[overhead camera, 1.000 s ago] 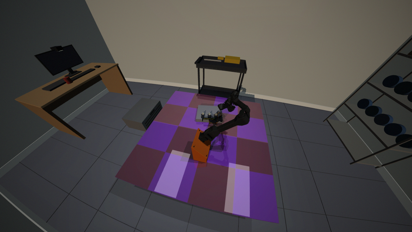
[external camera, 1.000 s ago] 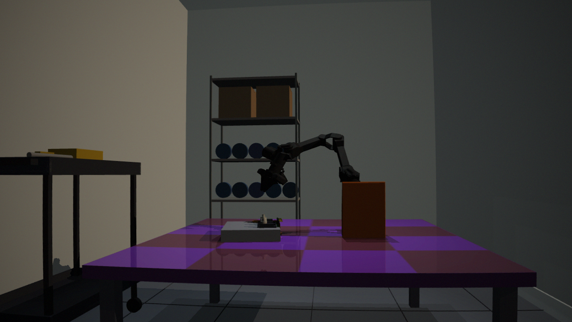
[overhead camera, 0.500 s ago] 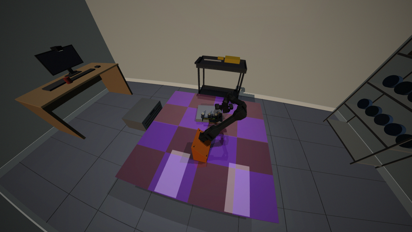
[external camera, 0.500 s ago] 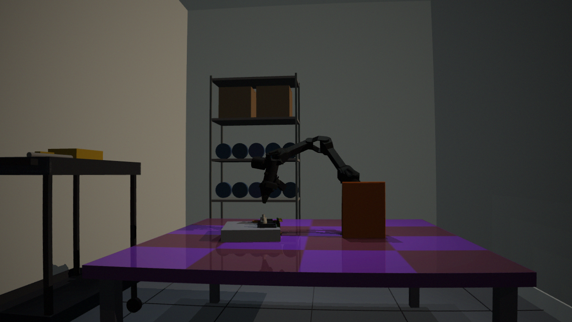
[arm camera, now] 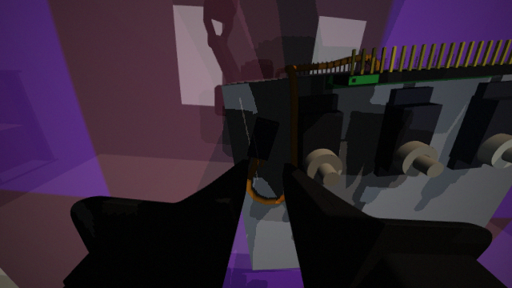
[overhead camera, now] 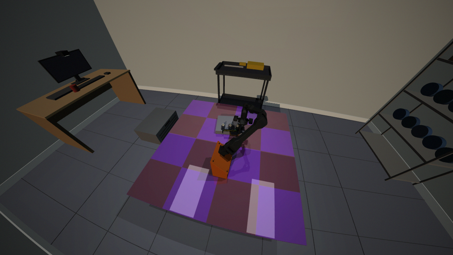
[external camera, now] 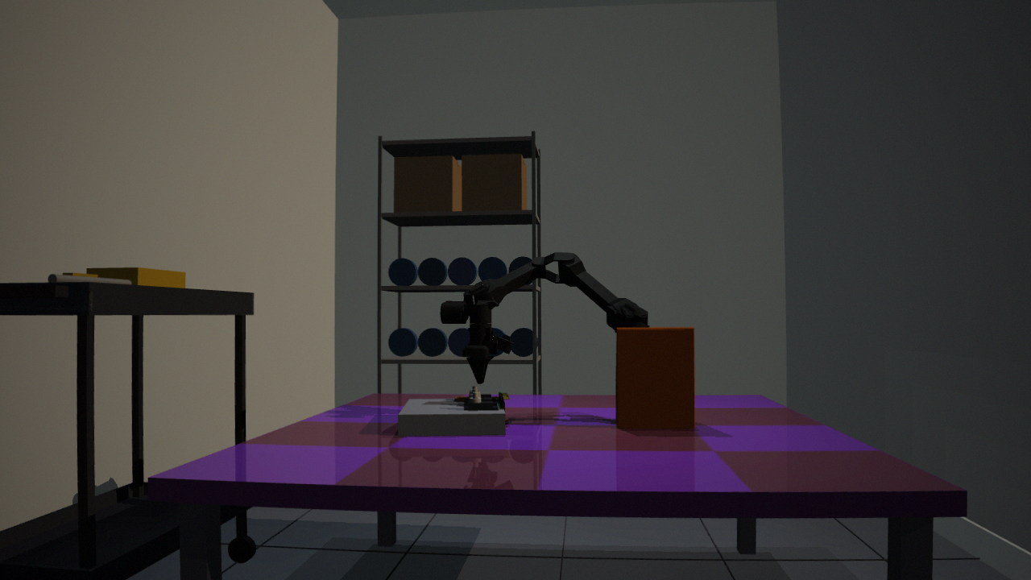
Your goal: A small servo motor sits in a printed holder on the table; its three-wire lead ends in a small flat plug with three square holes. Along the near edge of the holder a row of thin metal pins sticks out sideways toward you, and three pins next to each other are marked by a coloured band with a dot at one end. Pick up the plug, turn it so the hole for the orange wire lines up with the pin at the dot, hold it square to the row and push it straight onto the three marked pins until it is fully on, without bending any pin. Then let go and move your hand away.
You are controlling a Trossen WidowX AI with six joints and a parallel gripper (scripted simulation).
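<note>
Now: gripper tip 6 cm past the green band, 6 cm to the right of it and 2 cm above it.
</note>
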